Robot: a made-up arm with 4 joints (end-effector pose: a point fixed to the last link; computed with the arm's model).
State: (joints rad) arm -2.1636 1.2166 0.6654 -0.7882
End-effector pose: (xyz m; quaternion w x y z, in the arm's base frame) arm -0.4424 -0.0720 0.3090 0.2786 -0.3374 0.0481 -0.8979
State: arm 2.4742 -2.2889 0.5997 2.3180
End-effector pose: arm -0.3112 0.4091 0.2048 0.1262 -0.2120 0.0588 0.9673
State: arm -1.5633 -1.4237 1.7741 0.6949
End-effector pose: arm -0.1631 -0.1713 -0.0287 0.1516 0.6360 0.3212 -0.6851
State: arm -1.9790 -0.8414 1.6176 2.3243
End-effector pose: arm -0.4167 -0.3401 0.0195 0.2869 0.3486 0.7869 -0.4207
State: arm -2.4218 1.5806 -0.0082 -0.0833
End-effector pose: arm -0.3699 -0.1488 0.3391 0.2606 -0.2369 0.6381 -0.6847
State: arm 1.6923 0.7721 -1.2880 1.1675
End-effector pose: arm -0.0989 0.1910 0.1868 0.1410 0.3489 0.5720 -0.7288
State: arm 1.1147 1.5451 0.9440 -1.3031
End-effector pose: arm 0.4453 0.1446 0.3581 0.7855 0.1467 -0.4386 0.4113
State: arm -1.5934 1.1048 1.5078 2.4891
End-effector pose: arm -0.1726 -0.5074 0.3650 0.4911 0.1843 -0.8134 0.2515
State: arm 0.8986 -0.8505 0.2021 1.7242
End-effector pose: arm 0.3295 0.2579 0.2936 0.8243 -0.4212 -0.0956 0.3661
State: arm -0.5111 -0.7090 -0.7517 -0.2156
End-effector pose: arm 0.3299 -0.2211 0.0887 0.8955 0.3787 -0.1916 0.1339
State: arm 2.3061 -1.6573 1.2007 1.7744
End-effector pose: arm -0.1885 0.4301 0.0210 0.2596 -0.5305 0.1827 0.7860
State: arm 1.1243 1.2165 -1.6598 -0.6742
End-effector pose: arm 0.3024 0.1598 0.0321 0.3200 -0.4718 0.4098 0.7121
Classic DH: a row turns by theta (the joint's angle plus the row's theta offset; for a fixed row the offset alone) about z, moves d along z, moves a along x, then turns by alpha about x. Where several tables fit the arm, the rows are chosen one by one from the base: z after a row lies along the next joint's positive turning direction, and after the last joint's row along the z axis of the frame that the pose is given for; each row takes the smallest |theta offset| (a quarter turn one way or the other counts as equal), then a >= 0, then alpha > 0; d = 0 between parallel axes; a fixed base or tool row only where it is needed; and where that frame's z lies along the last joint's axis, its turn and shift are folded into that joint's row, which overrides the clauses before.
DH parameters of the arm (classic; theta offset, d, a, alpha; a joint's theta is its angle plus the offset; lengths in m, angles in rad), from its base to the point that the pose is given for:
joint 1: -1.5708 0.1788 0.0676 1.5708
joint 2: 0 -0.2199 0.0708 1.5708
joint 3: 0 0.0873 -0.1056 -1.5708
joint 4: 0 -0.1556 0.1933 -1.5708
tool (fixed): 1.5708 0.0376 0 0

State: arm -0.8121 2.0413 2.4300 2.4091
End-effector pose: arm 0.2786 -0.1235 0.5114 0.5588 0.1862 -0.2666 0.7629
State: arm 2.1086 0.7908 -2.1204 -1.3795
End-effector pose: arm 0.1385 0.2123 -0.0432 0.1232 0.6009 -0.5043 -0.6078
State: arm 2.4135 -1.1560 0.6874 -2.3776
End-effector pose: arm -0.4638 0.1999 0.0787 0.1927 0.5094 0.7942 -0.2696
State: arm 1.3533 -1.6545 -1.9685 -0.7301
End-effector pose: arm -0.0621 0.2372 0.2914 0.3073 -0.6336 -0.0325 -0.7093
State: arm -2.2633 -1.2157 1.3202 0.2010
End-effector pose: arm -0.2257 -0.0526 -0.0508 0.1279 -0.5243 0.1778 0.8229
